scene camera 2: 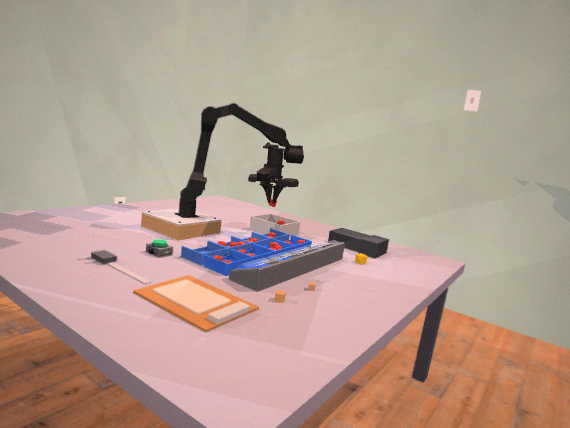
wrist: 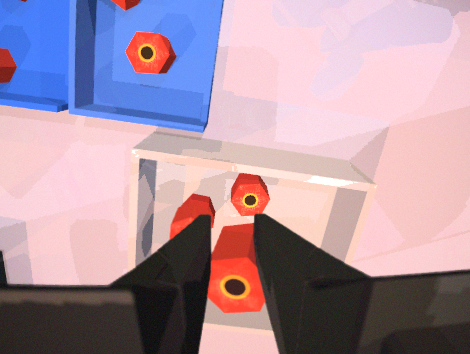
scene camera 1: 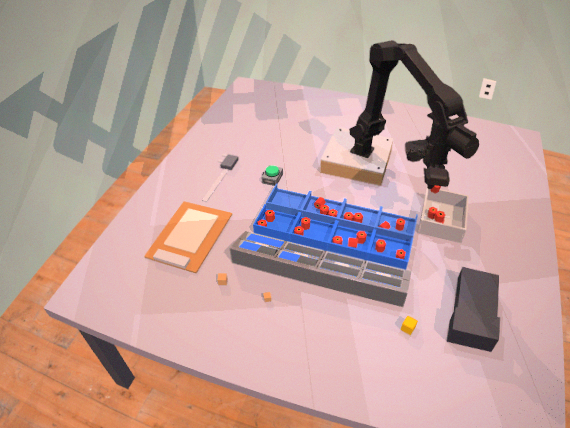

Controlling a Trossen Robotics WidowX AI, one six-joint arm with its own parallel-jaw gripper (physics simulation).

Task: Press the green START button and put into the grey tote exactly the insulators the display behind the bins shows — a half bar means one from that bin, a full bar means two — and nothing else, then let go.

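My gripper (scene camera 1: 435, 186) (scene camera 2: 272, 199) (wrist: 232, 225) is shut on a red insulator (scene camera 1: 436, 189) (scene camera 2: 272, 203) (wrist: 235, 270), held above the grey tote (scene camera 1: 444, 231) (scene camera 2: 261, 225) (wrist: 300, 161). Two red insulators (scene camera 1: 432, 212) (scene camera 1: 440, 217) (wrist: 250, 195) (wrist: 194, 212) lie in the tote. The blue bins (scene camera 1: 287, 199) (scene camera 2: 192, 254) (wrist: 150, 95) hold several more; the back left bin looks empty. The display (scene camera 1: 320, 280) (scene camera 2: 300, 269) shows, in its leftmost column, a full blue upper bar and a half blue lower bar; the second column has a half blue lower bar. The green button (scene camera 1: 272, 171) (scene camera 2: 160, 243) is on the left.
A dark block (scene camera 1: 475, 310) (scene camera 2: 357, 242) stands on the right, near a yellow cube (scene camera 1: 409, 325) (scene camera 2: 361, 258). Two small orange cubes (scene camera 1: 222, 279) (scene camera 1: 267, 297) lie before the display. An orange board (scene camera 1: 225, 215) (scene camera 2: 145, 291) lies on the left.
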